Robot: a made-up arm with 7 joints.
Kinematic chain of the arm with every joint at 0, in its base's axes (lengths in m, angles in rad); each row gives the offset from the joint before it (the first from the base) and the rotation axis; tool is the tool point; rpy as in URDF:
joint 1: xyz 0 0 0.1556 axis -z
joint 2: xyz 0 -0.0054 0.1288 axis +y
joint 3: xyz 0 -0.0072 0.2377 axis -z
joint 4: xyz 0 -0.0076 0.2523 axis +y
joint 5: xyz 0 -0.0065 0.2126 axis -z
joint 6: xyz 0 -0.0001 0.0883 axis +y
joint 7: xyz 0 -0.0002 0.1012 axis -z
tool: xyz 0 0 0 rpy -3.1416 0 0
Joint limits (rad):
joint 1: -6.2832..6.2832
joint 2: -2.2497..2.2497
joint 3: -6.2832..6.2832
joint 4: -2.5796..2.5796
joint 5: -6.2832..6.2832
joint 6: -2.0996..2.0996
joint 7: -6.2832..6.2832
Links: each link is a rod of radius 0.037 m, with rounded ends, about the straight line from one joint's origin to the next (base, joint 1, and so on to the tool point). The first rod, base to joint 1, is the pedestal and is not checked.
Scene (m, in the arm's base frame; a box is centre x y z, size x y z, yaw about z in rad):
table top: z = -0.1
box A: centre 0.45 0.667 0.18 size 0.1 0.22 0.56 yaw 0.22
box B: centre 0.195 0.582 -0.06 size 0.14 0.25 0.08 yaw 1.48
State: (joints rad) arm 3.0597 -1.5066 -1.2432 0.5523 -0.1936 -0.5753 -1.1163
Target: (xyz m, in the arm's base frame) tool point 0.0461 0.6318 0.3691
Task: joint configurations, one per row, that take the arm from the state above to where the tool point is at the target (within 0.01 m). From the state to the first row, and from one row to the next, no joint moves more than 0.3 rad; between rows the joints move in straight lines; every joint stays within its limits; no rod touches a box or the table.
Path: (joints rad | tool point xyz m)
1: 3.0460 -1.5404 -1.1874 0.2698 -0.2223 -0.6582 -1.1887 | 0.8692 0.0661 0.3532
2: 3.0324 -1.5742 -1.1316 -0.0128 -0.2509 -0.7411 -1.2611 | 0.8497 0.1838 0.2797
3: 3.0187 -1.6080 -1.0758 -0.2953 -0.2796 -0.8240 -1.3335 | 0.7916 0.2830 0.2010
4: 3.0051 -1.6418 -1.0200 -0.5779 -0.3083 -0.9069 -1.4059 | 0.7018 0.3548 0.1270
5: 2.9914 -1.6756 -0.9642 -0.8604 -0.3369 -0.9898 -1.4783 | 0.5904 0.3943 0.0671
6: 2.9778 -1.7094 -0.9084 -1.1430 -0.3656 -1.0727 -1.5507 | 0.4701 0.4007 0.0286
7: 2.9641 -1.7432 -0.8526 -1.4255 -0.3943 -1.1556 -1.6231 | 0.3540 0.3778 0.0162
8: 2.9505 -1.7770 -0.7968 -1.7081 -0.4230 -1.2386 -1.6955 | 0.2541 0.3324 0.0305
9: 2.7215 -1.6330 -0.9973 -1.5483 -0.3342 -1.1964 -1.5024 | 0.2326 0.4572 0.1129
10: 2.4924 -1.4890 -1.1978 -1.3886 -0.2453 -1.1542 -1.3094 | 0.1601 0.5662 0.2285
11: 2.2634 -1.3450 -1.3984 -1.2289 -0.1565 -1.1120 -1.1163 | 0.0461 0.6318 0.3691

